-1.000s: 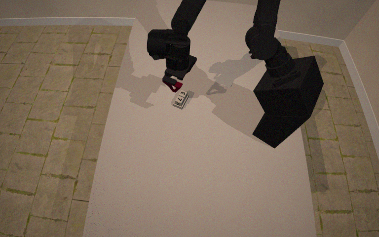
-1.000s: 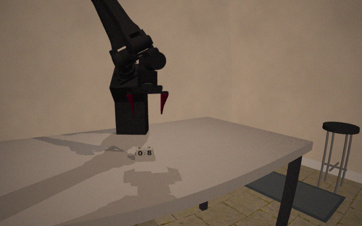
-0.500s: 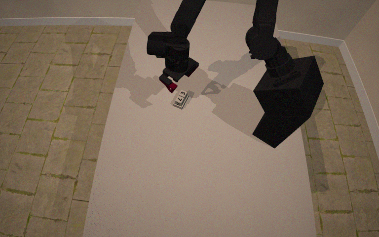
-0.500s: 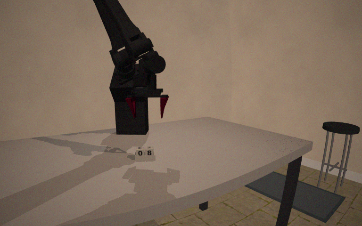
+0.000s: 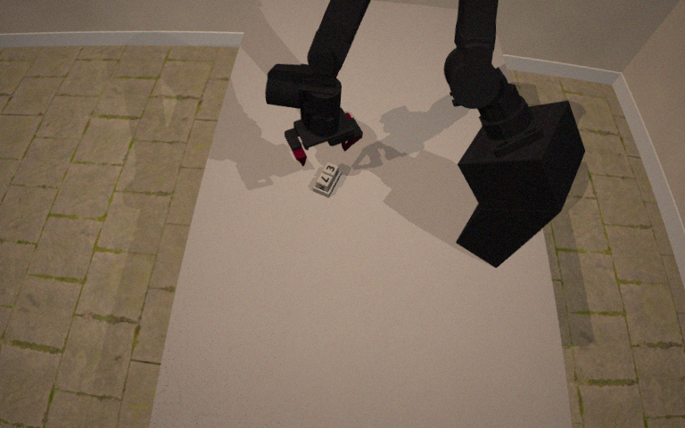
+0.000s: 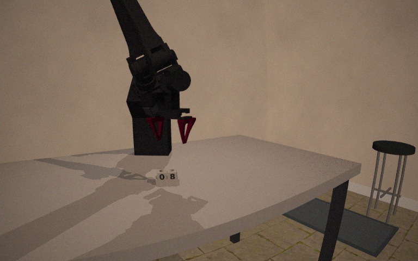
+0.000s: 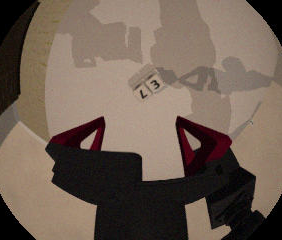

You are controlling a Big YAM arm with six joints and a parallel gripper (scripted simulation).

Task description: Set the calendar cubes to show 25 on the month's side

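The pale tray lies 1 cm behind my hand, 1 cm to the right of it and 13 cm below it.
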